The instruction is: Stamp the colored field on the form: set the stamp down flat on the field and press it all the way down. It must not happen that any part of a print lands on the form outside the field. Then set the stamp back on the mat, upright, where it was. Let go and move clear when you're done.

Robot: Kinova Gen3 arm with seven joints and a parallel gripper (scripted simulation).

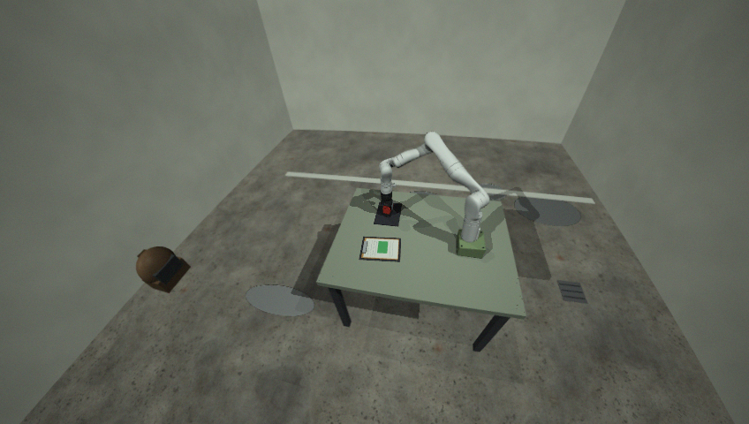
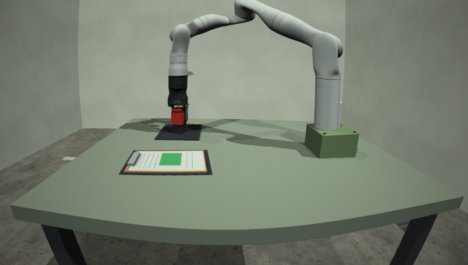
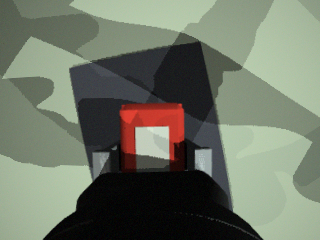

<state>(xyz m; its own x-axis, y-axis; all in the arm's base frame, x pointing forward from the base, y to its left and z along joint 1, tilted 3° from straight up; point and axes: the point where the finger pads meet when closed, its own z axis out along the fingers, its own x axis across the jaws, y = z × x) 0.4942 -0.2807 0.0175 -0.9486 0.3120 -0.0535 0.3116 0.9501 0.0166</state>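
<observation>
Right now my hand is 2 cm above the red stamp. From my hand the other things lie so: clipboard: 5 cm ahead, 31 cm to the left, 7 cm below; dark mat: 7 cm below.
</observation>
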